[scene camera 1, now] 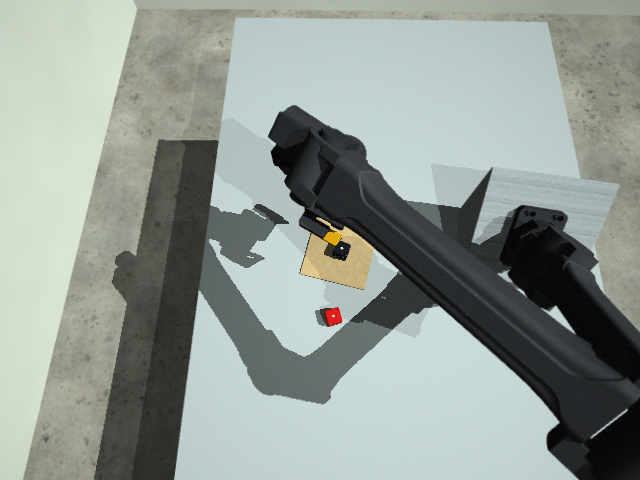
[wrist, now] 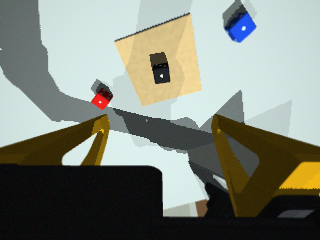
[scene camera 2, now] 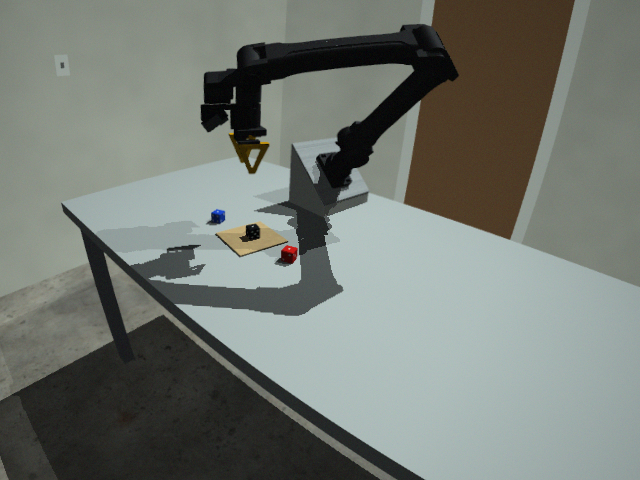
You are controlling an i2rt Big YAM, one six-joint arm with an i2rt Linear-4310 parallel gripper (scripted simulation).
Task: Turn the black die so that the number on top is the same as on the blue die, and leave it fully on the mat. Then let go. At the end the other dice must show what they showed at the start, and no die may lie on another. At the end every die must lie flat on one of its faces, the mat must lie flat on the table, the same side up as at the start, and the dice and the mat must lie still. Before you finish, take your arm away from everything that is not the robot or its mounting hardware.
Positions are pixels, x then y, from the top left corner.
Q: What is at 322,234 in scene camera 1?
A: The gripper.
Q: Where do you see a tan mat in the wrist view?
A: At 173,42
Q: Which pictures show the gripper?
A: Scene camera 1, the wrist view and scene camera 2: all of them.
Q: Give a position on a tan mat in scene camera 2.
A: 236,239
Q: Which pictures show the tan mat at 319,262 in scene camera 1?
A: Scene camera 1, the wrist view and scene camera 2: all of them.
